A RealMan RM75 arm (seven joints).
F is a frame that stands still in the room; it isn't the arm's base.
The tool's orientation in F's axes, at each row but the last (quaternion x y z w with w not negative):
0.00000, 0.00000, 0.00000, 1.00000
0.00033, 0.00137, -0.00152, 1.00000
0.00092, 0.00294, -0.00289, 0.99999
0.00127, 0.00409, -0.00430, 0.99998
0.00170, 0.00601, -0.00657, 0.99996
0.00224, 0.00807, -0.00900, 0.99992
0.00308, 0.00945, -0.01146, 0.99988
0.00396, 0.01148, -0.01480, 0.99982
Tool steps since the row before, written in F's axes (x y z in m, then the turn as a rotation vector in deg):
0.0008, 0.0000, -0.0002, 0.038, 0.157, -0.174
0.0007, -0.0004, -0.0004, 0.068, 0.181, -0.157
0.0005, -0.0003, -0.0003, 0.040, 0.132, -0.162
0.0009, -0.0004, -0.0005, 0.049, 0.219, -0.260
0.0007, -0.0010, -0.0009, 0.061, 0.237, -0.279
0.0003, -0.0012, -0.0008, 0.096, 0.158, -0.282
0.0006, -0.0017, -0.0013, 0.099, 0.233, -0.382
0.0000, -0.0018, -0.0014, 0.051, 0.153, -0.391
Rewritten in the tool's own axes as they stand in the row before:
0.0008, 0.0000, -0.0002, 0.038, 0.157, -0.174
0.0007, -0.0004, -0.0004, 0.068, 0.181, -0.157
0.0005, -0.0003, -0.0003, 0.040, 0.132, -0.162
0.0009, -0.0004, -0.0005, 0.049, 0.219, -0.260
0.0007, -0.0010, -0.0009, 0.061, 0.237, -0.279
0.0003, -0.0012, -0.0008, 0.098, 0.158, -0.281
0.0007, -0.0017, -0.0013, 0.101, 0.233, -0.382
0.0001, -0.0018, -0.0014, 0.055, 0.151, -0.391

